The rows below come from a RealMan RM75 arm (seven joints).
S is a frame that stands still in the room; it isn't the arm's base.
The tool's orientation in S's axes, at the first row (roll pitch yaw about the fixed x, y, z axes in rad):
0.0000 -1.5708 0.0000
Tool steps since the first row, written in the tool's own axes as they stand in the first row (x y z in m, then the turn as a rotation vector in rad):
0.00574 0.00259 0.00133 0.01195 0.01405 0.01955
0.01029 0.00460 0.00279 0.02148 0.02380 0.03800
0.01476 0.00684 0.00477 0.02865 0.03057 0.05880
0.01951 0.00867 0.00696 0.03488 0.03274 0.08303
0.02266 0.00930 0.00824 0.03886 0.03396 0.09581
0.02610 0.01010 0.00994 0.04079 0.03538 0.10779
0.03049 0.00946 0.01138 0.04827 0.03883 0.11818
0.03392 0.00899 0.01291 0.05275 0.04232 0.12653
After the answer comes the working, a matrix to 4 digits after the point.
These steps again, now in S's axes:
-0.00133 0.00259 0.00574 -0.01955 0.01405 0.01195
-0.00279 0.00460 0.01029 -0.03800 0.02380 0.02148
-0.00477 0.00684 0.01476 -0.05880 0.03057 0.02865
-0.00696 0.00867 0.01951 -0.08303 0.03274 0.03488
-0.00824 0.00930 0.02266 -0.09581 0.03396 0.03886
-0.00994 0.01010 0.02610 -0.10779 0.03538 0.04079
-0.01138 0.00946 0.03049 -0.11818 0.03883 0.04827
-0.01291 0.00899 0.03392 -0.12653 0.04232 0.05275

The tool's axes in the first row as the columns of a matrix, in S's axes (rounded; the answer above uses it unrounded):
0.0000 0.0000 -1.0000
0.0000 1.0000 0.0000
1.0000 0.0000 0.0000

